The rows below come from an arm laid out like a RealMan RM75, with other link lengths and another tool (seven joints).
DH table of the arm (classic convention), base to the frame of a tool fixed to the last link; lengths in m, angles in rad. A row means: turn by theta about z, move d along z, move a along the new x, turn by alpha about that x. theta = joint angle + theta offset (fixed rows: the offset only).
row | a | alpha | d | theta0
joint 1 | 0 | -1.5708 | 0.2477 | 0
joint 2 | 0 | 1.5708 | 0 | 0
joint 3 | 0 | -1.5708 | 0.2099 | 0
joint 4 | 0 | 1.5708 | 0 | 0
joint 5 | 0 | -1.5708 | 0.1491 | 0
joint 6 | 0 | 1.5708 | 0 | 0
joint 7 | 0.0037 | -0.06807 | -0.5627 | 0.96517
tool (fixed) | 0 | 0 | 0.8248 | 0
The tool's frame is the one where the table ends.
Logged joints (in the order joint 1, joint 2, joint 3, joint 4, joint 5, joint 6, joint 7), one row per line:
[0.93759, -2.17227, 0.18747, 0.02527, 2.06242, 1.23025, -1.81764]
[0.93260, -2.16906, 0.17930, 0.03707, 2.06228, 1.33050, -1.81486]
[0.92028, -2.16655, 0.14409, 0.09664, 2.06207, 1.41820, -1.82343]
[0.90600, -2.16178, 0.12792, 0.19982, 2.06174, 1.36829, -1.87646]
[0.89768, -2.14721, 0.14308, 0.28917, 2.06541, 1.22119, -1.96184]
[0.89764, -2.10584, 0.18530, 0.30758, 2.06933, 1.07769, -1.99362]
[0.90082, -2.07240, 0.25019, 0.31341, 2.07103, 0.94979, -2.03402]
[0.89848, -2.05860, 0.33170, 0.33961, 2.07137, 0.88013, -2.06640]
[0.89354, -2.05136, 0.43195, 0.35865, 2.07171, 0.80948, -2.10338]
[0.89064, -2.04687, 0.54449, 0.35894, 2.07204, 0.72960, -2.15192]
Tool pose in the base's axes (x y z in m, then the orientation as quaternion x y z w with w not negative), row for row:
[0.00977, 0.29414, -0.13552, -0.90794, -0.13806, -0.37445, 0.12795]
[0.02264, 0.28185, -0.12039, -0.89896, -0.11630, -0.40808, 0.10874]
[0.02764, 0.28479, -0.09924, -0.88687, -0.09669, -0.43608, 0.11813]
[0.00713, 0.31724, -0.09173, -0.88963, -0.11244, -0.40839, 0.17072]
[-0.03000, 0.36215, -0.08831, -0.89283, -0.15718, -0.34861, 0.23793]
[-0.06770, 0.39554, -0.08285, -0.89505, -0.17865, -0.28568, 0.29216]
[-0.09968, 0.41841, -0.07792, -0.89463, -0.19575, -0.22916, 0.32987]
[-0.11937, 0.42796, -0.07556, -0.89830, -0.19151, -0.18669, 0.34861]
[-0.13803, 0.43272, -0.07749, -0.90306, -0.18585, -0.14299, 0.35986]
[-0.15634, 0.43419, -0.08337, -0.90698, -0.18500, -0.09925, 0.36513]
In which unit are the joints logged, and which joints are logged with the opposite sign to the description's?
The joints are logged in radians. Opposite sign: joint 1.
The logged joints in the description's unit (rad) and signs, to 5 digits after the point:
[-0.93759, -2.17227, 0.18747, 0.02527, 2.06242, 1.23025, -1.81764]
[-0.93260, -2.16906, 0.17930, 0.03707, 2.06228, 1.33050, -1.81486]
[-0.92028, -2.16655, 0.14409, 0.09664, 2.06207, 1.41820, -1.82343]
[-0.90600, -2.16178, 0.12792, 0.19982, 2.06174, 1.36829, -1.87646]
[-0.89768, -2.14721, 0.14308, 0.28917, 2.06541, 1.22119, -1.96184]
[-0.89764, -2.10584, 0.18530, 0.30758, 2.06933, 1.07769, -1.99362]
[-0.90082, -2.07240, 0.25019, 0.31341, 2.07103, 0.94979, -2.03402]
[-0.89848, -2.05860, 0.33170, 0.33961, 2.07137, 0.88013, -2.06640]
[-0.89354, -2.05136, 0.43195, 0.35865, 2.07171, 0.80948, -2.10338]
[-0.89064, -2.04687, 0.54449, 0.35894, 2.07204, 0.72960, -2.15192]

